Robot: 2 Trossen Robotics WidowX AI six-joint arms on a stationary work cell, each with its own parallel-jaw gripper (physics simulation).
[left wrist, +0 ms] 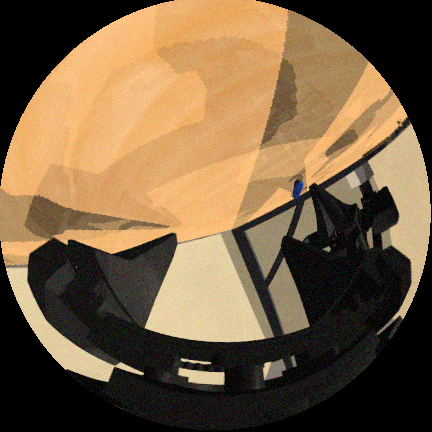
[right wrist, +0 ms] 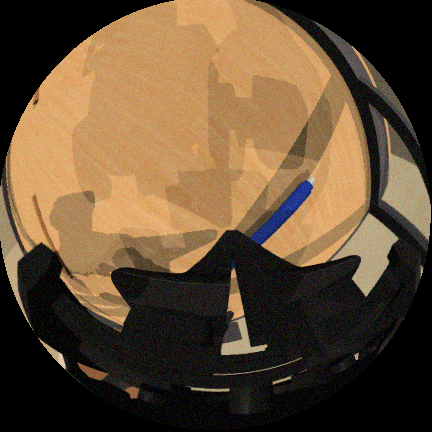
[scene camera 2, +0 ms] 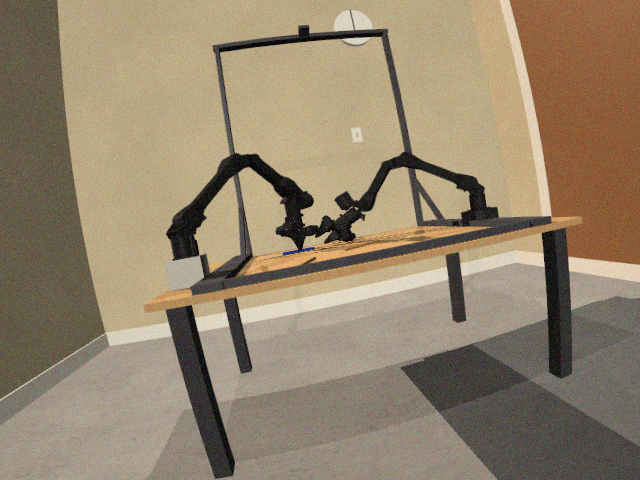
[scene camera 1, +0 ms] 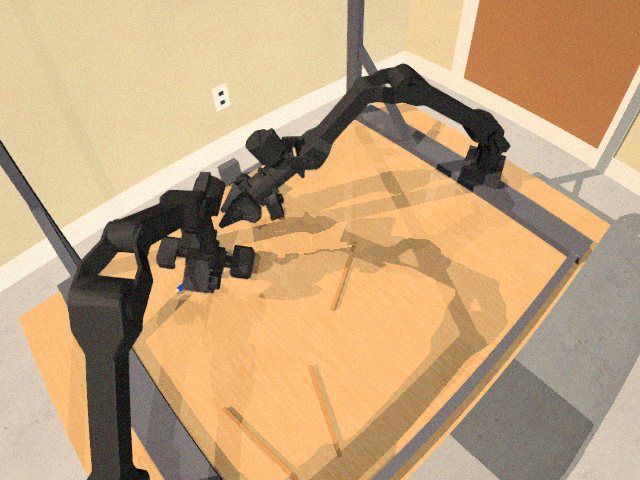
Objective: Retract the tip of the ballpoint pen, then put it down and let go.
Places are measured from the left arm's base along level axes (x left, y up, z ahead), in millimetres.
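Where they show: left gripper, fingertip midpoint: [left wrist: 230,240] [right wrist: 229,316] [scene camera 2: 319,240] [scene camera 1: 220,219]; right gripper, fingertip midpoint: [left wrist: 310,184] [right wrist: 230,235] [scene camera 2: 300,250]; left arm's base, link origin: [scene camera 2: 479,209] [scene camera 1: 484,161]; right arm's base, link origin: [scene camera 2: 186,257].
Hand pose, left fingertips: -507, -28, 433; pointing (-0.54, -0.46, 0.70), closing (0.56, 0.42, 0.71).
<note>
Things, the pixels of their top centre, and the offset from my left fingertips, as dx, dy, dz. "spot": a spot on its surface instead. Level surfaces: height alone.
- blue ballpoint pen, top centre: [right wrist: 257,248] [left wrist: 298,195] [scene camera 2: 298,249] +35, -14, +126
- wooden table, surface height: dy -27
- end, surface spot: [scene camera 1: 180,288] spot: +21, -17, +187
- grey box, top centre: [scene camera 2: 186,257] [left wrist: 362,181] +264, +52, +581
The blue ballpoint pen [right wrist: 284,211] [scene camera 2: 296,250] [left wrist: 297,188] lies flat on the wooden table [scene camera 1: 390,333] near its left edge in scene camera 1, where only one end [scene camera 1: 180,288] shows. My right gripper [right wrist: 230,235] [scene camera 2: 300,246] points down with its fingers shut. Its tips stand right at the pen's near end, which they hide. The pen's white-capped far end sticks out beyond them. My left gripper [scene camera 1: 247,216] [left wrist: 230,240] is open and empty. It hovers a short way from the right gripper, tilted toward it.
A dark frame rail [scene camera 1: 523,210] runs round the table, and tall gantry posts [scene camera 2: 225,119] rise at the back. Thin wooden strips [scene camera 1: 343,276] [scene camera 1: 325,405] lie on the table. A grey box [scene camera 2: 184,272] stands by the right arm's base.
</note>
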